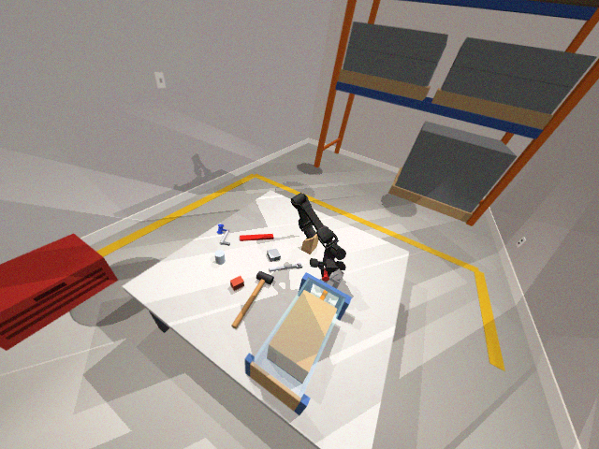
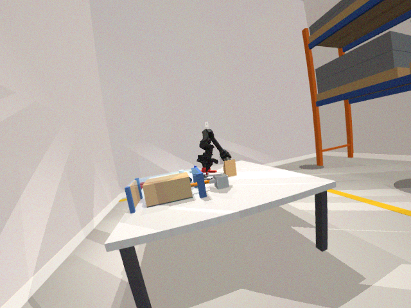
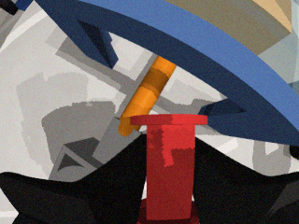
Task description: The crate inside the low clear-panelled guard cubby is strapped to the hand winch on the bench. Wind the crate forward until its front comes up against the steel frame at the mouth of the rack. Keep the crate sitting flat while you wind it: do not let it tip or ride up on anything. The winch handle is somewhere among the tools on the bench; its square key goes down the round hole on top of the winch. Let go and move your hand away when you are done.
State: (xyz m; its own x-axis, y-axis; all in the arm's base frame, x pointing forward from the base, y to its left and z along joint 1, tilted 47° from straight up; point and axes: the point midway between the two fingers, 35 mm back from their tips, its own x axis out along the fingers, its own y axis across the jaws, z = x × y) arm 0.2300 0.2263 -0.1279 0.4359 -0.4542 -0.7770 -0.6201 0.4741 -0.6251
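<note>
My gripper tip is now 5 cm past the red-knobbed winch handle and 3 cm above it. Also, from my gripper tip: grey hand winch: 12 cm behind, 1 cm to the left, 10 cm below; red knob: 1 cm behind, 1 cm to the right; frame: 5 cm ahead, 4 cm to the left, 3 cm below.
</note>
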